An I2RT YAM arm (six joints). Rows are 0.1 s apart.
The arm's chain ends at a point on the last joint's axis. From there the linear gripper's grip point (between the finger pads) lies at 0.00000 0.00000 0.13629 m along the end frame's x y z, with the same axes.
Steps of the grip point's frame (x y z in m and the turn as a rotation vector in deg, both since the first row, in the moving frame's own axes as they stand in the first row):
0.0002 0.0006 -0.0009 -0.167 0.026 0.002
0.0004 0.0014 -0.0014 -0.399 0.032 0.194
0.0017 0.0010 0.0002 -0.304 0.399 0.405
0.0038 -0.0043 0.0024 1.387 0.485 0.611
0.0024 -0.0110 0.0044 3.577 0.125 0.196
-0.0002 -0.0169 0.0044 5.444 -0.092 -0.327
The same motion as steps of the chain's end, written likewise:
0.0001 0.0002 -0.0009 -0.167 0.026 0.002
0.0003 0.0005 -0.0014 -0.399 0.032 0.194
0.0008 0.0003 0.0002 -0.304 0.399 0.405
0.0026 -0.0010 0.0024 1.387 0.485 0.611
0.0021 -0.0025 0.0047 3.577 0.125 0.196
0.0001 -0.0040 0.0050 5.444 -0.092 -0.327

